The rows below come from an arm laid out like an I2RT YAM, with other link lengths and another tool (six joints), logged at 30 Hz.
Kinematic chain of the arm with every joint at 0, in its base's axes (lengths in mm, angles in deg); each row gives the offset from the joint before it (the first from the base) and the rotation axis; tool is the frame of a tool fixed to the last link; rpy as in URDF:
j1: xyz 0 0 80.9 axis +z
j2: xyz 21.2 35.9 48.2 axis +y
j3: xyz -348.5 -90.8 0 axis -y
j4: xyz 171.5 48.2 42 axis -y
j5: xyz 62.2 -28.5 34 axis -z
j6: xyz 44.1 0 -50.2 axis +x
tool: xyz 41 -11 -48 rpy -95.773 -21.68 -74.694
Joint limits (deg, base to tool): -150..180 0..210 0..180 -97..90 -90..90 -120..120
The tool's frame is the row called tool.
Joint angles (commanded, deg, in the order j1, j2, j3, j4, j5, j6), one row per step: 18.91 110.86 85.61 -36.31 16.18 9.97; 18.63 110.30 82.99 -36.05 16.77 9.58; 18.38 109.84 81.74 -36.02 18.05 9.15; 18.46 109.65 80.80 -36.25 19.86 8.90; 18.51 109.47 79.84 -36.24 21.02 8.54; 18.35 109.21 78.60 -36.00 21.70 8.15; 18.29 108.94 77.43 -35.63 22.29 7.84; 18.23 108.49 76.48 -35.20 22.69 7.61; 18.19 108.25 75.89 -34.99 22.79 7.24; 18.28 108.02 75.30 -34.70 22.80 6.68; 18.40 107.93 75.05 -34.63 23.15 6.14; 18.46 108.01 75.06 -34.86 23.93 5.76
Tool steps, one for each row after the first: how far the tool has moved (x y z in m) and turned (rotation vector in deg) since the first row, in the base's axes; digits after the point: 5 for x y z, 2 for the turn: -0.00855 -0.00580 -0.00492 -1.27 1.58 -0.22; -0.01300 -0.01101 -0.00570 -2.81 2.01 -0.69; -0.01673 -0.01465 -0.00663 -4.79 2.47 -1.19; -0.02001 -0.01744 -0.00785 -6.21 2.93 -1.33; -0.02383 -0.02091 -0.00968 -7.22 3.51 -1.42; -0.02724 -0.02346 -0.01131 -8.05 3.91 -1.45; -0.03019 -0.02552 -0.01157 -8.53 3.92 -1.49; -0.03208 -0.02680 -0.01194 -8.84 4.09 -1.25; -0.03377 -0.02736 -0.01235 -9.15 4.26 -0.68; -0.03452 -0.02791 -0.01223 -9.75 4.34 -0.25; -0.03471 -0.02905 -0.01191 -10.70 4.49 -0.18
